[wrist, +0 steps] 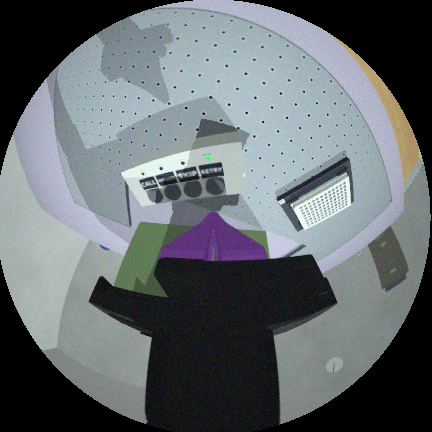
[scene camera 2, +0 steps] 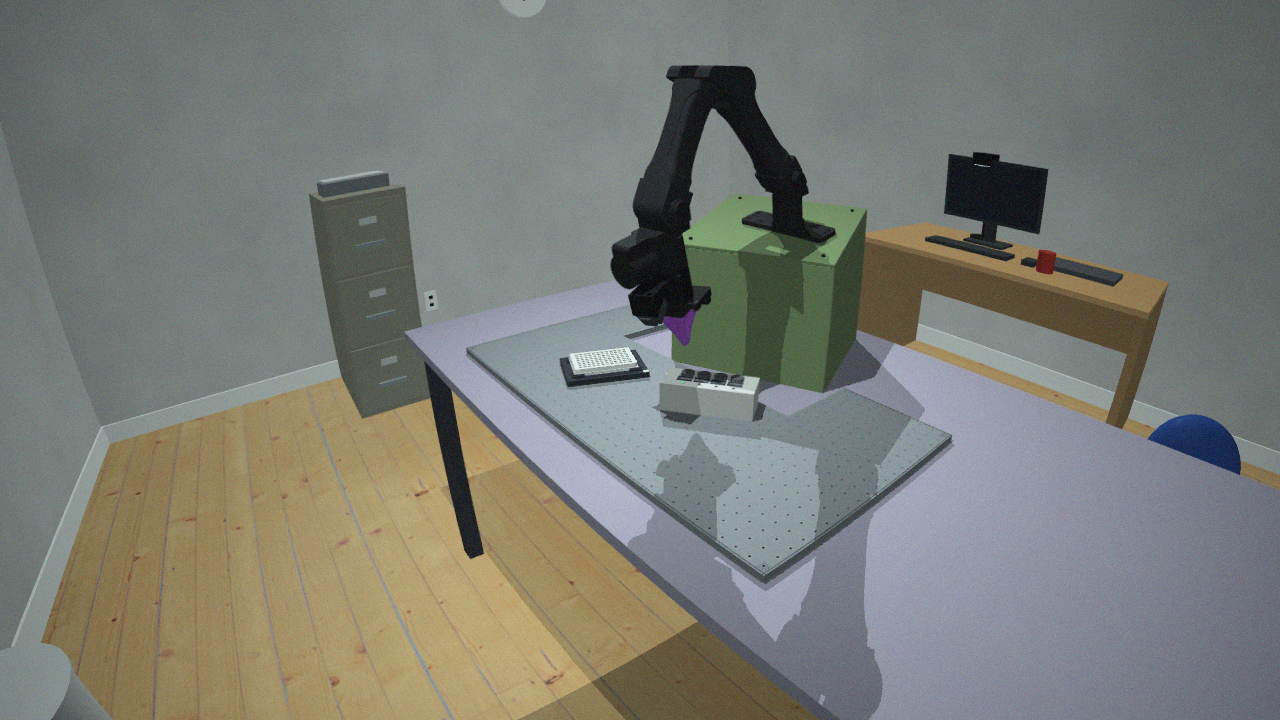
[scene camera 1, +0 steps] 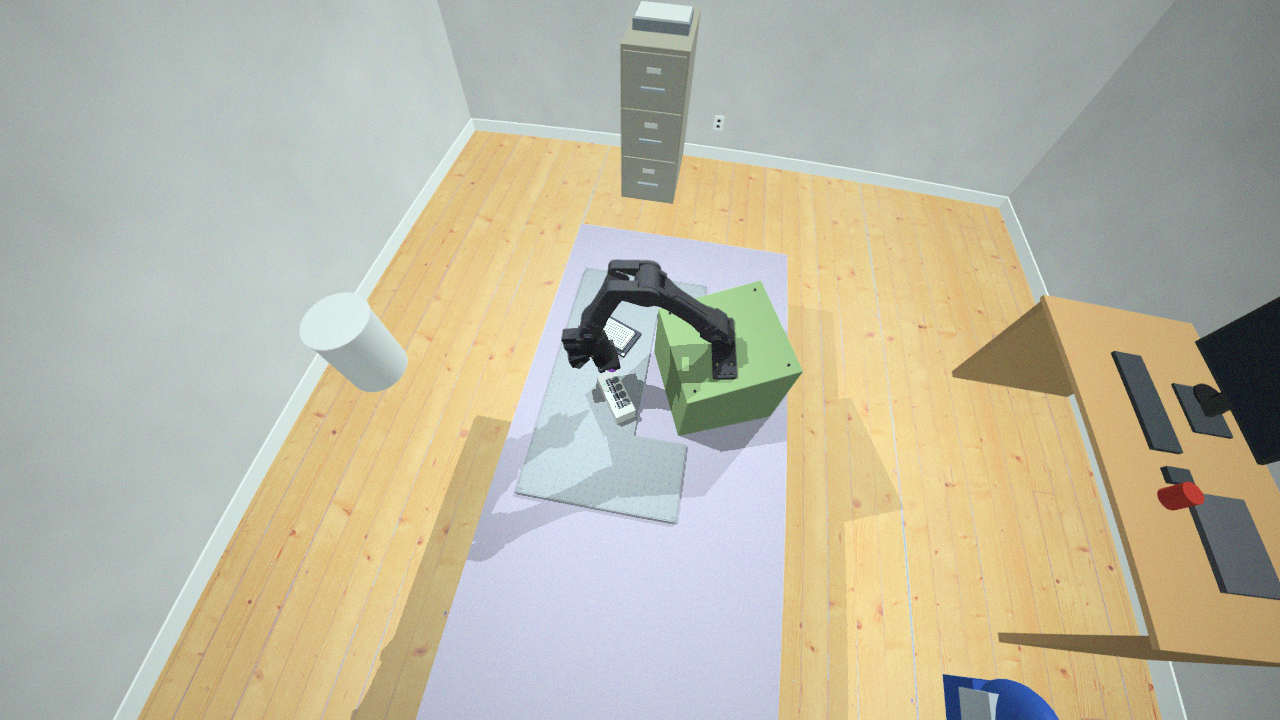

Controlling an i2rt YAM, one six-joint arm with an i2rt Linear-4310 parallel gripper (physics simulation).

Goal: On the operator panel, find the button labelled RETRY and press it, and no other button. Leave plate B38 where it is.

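Seen in the pictures: gripper, between the fingertips: (wrist: 212,217) (scene camera 2: 686,344) (scene camera 1: 613,371); arm's base, origin of its link: (scene camera 2: 787,228) (scene camera 1: 723,348).
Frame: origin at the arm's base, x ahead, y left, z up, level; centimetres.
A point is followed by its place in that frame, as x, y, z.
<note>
The operator panel (scene camera 1: 623,413) {28.7, 13.1, -22.1} (scene camera 2: 689,400) {36.1, 4.9, -24.7} (wrist: 231,155) {36.8, 0.5, -22.1} is a pale box with a row of dark round buttons. In the wrist view the labels CALL, SKIP and RETRY can be read; one between CALL and SKIP is blurred. The RETRY button (wrist: 216,186) {32.4, 0.9, -21.8} is at the right end, and a green light (wrist: 208,158) {35.6, 2.8, -22.0} glows above its label. My gripper (scene camera 2: 684,342) {32.7, 0.9, -16.4} (wrist: 212,217) {32.7, 0.9, -16.4} is shut and empty, its purple tips above the panel and apart from the buttons. A white well plate (scene camera 1: 619,334) {32.4, -19.5, -25.4} (scene camera 2: 603,360) {35.1, -19.1, -24.8} (wrist: 325,202) {35.0, -19.3, -24.8}, its B38 mark not readable, sits on a dark holder (scene camera 2: 606,379) {37.9, -15.0, -26.7} (wrist: 285,199) {31.3, -12.1, -26.2}.
The panel and holder stand on a grey perforated board (scene camera 1: 554,456) {49.8, 27.1, -27.4} (scene camera 2: 769,537) {53.9, 35.3, -27.3} (wrist: 280,65) {50.1, -1.8, -27.3} on the lilac table (scene camera 1: 608,626) {28.6, 74.0, -28.7} (scene camera 2: 1029,555) {33.2, 66.3, -28.6}. The green block (scene camera 1: 733,402) {-4.2, 13.1, -8.9} (scene camera 2: 751,313) {14.7, 1.7, -15.0} (wrist: 132,260) {11.1, 14.2, -16.9} bearing the arm stands close beside the panel.
</note>
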